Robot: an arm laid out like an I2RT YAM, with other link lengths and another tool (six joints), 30 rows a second.
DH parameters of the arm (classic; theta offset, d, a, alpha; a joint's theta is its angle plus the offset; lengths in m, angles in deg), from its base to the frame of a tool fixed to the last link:
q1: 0 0.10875 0.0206 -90
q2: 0 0 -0.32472 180
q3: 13.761 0 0.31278 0
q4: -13.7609 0.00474 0.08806 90
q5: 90 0.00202 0 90
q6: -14 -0.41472 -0.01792 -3.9
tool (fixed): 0 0.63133 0 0
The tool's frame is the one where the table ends.
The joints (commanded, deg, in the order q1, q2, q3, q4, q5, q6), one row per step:
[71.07 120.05 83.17 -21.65 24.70 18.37]
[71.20 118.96 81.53 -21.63 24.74 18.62]
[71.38 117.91 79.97 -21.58 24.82 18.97]
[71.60 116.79 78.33 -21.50 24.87 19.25]
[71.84 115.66 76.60 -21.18 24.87 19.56]
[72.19 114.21 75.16 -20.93 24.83 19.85]
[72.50 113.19 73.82 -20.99 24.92 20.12]
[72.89 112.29 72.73 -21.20 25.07 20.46]
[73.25 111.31 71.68 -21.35 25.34 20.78]
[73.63 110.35 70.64 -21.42 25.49 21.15]
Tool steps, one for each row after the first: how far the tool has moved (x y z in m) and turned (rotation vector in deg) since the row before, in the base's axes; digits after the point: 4 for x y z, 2 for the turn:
[-0.0041 -0.0079 -0.0007 -0.38 0.22 -0.08]
[-0.0043 -0.0072 -0.0006 -0.27 0.19 -0.13]
[-0.0048 -0.0074 -0.0005 -0.28 0.18 -0.02]
[-0.0049 -0.0068 -0.0007 -0.10 0.18 0.00]
[-0.0052 -0.0041 0.0039 0.41 0.04 0.14]
[-0.0049 -0.0062 0.0001 -0.24 0.12 0.05]
[-0.0051 -0.0052 0.0004 -0.24 0.10 0.05]
[-0.0042 -0.0049 0.0016 -0.11 -0.07 -0.02]
[-0.0046 -0.0043 0.0014 0.02 0.03 0.01]

